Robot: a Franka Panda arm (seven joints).
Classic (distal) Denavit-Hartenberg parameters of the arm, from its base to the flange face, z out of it. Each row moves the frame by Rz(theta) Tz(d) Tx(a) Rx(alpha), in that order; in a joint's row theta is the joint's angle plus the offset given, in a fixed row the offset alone. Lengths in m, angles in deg.
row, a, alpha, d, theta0
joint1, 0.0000, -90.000, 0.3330, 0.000
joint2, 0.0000, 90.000, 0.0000, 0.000
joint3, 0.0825, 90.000, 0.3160, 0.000
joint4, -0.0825, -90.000, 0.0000, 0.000
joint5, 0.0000, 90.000, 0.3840, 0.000
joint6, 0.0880, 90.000, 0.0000, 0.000
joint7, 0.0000, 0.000, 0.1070, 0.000
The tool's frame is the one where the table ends.
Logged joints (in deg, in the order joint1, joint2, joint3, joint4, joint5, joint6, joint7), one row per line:
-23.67 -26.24 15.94 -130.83 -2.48 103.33 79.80
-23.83 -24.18 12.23 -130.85 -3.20 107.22 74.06
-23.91 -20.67 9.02 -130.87 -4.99 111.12 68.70
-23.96 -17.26 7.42 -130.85 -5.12 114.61 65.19
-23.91 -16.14 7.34 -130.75 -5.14 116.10 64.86
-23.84 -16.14 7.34 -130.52 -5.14 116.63 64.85
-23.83 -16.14 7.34 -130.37 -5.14 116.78 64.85
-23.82 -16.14 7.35 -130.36 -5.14 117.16 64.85
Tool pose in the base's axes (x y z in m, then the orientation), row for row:
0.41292 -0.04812 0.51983 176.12 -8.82 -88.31
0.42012 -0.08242 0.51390 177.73 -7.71 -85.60
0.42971 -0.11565 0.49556 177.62 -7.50 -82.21
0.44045 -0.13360 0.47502 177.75 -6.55 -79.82
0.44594 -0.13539 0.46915 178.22 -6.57 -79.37
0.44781 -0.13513 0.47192 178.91 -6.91 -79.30
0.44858 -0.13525 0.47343 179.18 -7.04 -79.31
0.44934 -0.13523 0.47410 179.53 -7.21 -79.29
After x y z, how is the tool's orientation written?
As angles about the fixed x, y, z axes (roll, pitch, yaw), in degrees.
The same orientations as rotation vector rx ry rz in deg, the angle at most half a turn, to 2 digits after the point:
122.37 -119.44 5.43
126.77 -117.71 6.22
130.33 -114.03 6.19
133.33 -111.78 5.44
134.06 -111.44 5.97
134.38 -111.50 7.06
134.47 -111.56 7.48
134.61 -111.60 8.03

